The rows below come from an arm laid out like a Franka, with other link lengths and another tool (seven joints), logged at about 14 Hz.
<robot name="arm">
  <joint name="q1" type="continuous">
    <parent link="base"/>
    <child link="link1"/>
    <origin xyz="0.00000 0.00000 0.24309"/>
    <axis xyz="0 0 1"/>
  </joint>
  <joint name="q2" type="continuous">
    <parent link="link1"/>
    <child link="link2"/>
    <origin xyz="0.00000 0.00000 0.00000" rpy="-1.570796 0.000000 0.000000"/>
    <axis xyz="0 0 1"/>
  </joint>
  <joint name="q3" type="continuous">
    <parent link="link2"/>
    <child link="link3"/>
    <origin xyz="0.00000 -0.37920 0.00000" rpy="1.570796 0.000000 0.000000"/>
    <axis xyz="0 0 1"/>
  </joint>
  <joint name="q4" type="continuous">
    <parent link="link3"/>
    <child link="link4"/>
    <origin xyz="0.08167 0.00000 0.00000" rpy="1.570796 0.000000 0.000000"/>
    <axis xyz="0 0 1"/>
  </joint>
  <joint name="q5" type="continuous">
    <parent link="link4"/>
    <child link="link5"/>
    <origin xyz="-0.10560 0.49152 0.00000" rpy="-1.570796 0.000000 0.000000"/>
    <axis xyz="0 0 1"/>
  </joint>
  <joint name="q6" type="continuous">
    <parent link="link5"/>
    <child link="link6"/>
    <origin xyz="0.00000 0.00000 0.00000" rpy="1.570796 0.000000 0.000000"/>
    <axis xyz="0 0 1"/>
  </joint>
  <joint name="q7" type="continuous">
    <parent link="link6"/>
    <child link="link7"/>
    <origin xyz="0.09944 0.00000 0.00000" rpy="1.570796 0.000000 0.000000"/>
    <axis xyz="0 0 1"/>
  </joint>
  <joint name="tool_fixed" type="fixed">
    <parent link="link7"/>
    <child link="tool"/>
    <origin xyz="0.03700 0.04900 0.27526" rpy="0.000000 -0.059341 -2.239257"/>
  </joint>
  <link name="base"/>
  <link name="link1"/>
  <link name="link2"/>
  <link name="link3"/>
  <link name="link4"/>
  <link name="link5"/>
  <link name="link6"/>
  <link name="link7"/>
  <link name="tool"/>
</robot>
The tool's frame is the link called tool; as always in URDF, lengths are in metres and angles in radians. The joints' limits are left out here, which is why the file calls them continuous.
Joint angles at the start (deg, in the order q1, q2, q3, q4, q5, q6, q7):
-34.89, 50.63, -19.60, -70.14, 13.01, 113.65, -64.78
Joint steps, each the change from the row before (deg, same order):
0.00, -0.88, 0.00, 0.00, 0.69, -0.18, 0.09
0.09, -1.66, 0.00, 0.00, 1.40, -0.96, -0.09
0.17, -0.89, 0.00, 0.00, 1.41, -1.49, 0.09
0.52, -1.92, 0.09, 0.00, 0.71, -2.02, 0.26
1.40, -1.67, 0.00, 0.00, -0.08, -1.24, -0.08
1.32, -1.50, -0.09, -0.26, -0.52, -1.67, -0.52
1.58, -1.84, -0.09, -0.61, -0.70, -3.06, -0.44
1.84, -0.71, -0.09, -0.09, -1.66, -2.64, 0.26
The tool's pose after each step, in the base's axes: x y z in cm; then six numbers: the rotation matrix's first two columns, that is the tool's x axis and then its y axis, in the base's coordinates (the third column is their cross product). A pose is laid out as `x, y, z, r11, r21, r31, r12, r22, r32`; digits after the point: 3 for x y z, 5 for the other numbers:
64.203, -71.372, 0.949, -0.75075, 0.66042, 0.01480, 0.65982, 0.75078, -0.03112
64.954, -70.986, 3.437, -0.74547, 0.66653, -0.00289, 0.66654, 0.74547, -0.00262
65.397, -70.107, 4.549, -0.73935, 0.67331, 0.00203, 0.67311, 0.73905, 0.02682
66.251, -68.818, 7.185, -0.74037, 0.67219, 0.00114, 0.67136, 0.73937, 0.05117
67.927, -66.936, 9.601, -0.75838, 0.65178, -0.00645, 0.65037, 0.75733, 0.05882
68.899, -64.971, 11.350, -0.78039, 0.62529, 0.00145, 0.62421, 0.77891, 0.06057
69.411, -62.107, 12.923, -0.80328, 0.59465, 0.03362, 0.59547, 0.80060, 0.06677
69.940, -59.435, 13.336, -0.82236, 0.56415, 0.07389, 0.56807, 0.82139, 0.05104

